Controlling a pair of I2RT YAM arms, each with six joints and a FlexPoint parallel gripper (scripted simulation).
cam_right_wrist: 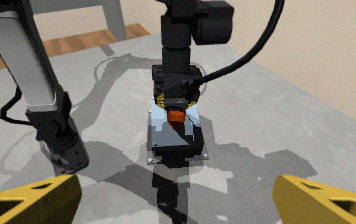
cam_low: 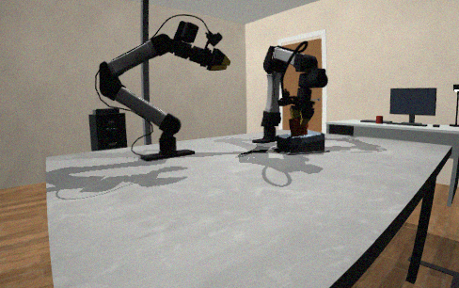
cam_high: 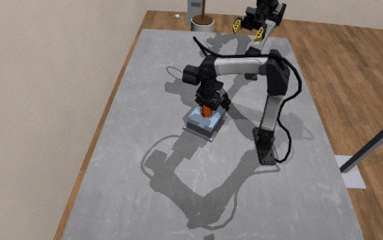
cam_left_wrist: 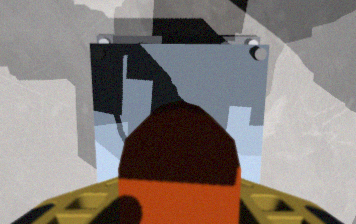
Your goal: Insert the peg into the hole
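Note:
Right now my left hand is 6 cm above the pale blue plate. Also, from my left hand: orange peg 2 cm below.

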